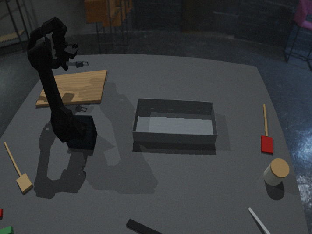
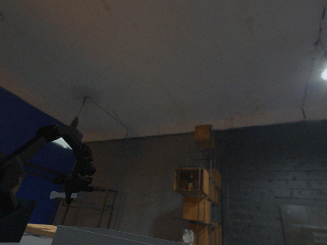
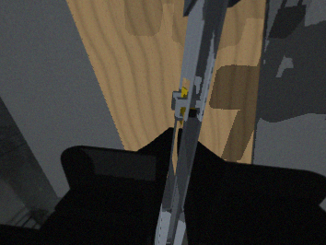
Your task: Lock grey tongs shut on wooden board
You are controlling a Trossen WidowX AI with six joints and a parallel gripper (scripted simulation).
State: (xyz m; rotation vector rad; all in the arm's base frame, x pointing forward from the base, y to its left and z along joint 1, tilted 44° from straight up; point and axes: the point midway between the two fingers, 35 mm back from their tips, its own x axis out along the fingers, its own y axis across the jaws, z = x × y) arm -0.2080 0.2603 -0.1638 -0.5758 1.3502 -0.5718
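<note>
My gripper tip is now 110 mm above the wooden board. Also, from my gripper tip: red spatula (940 mm ahead, 140 mm to the right, 110 mm below); black strip (630 mm ahead, 630 mm to the right, 110 mm below); grey roasting tin (540 mm ahead, 160 mm to the right, 90 mm below).
</note>
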